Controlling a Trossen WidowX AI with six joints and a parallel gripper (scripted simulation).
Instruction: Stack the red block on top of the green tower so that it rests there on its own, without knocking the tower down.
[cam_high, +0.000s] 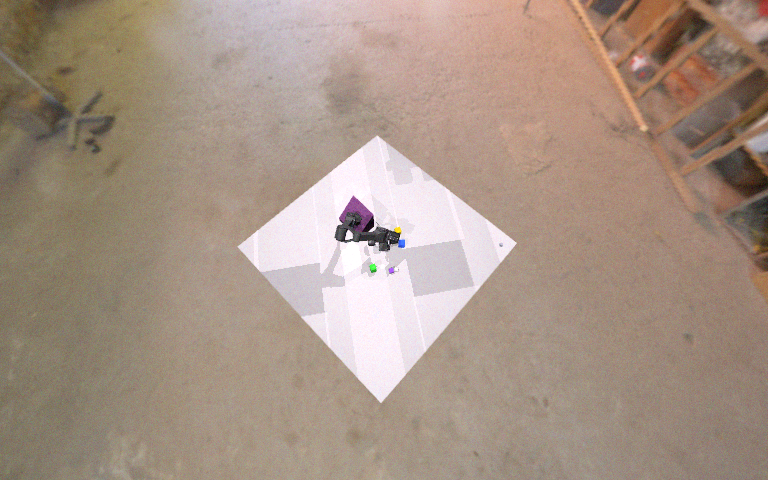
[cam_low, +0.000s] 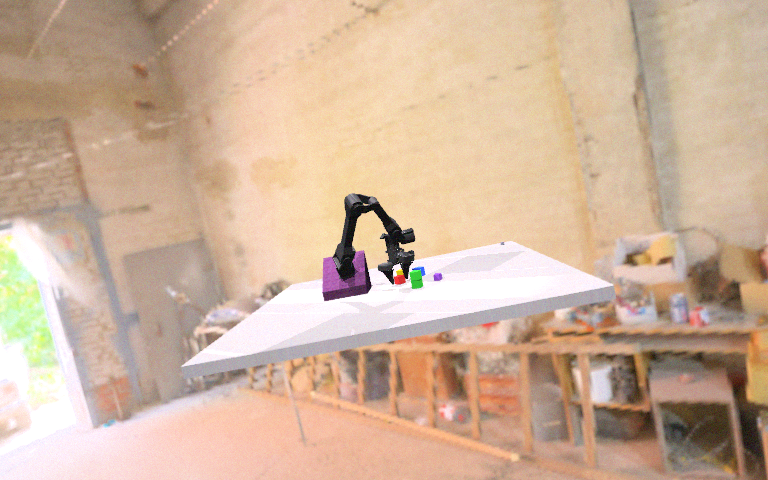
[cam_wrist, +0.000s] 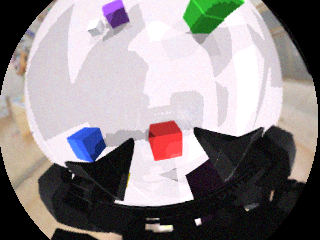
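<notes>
Now: gripper tip 10 mm below the red block. Round my gripper tip: small purple block (170 mm ahead, 80 mm to the right, 10 mm above); yellow block (140 mm to the left, 10 mm above); blue block (90 mm to the left, 80 mm ahead, 10 mm above).
</notes>
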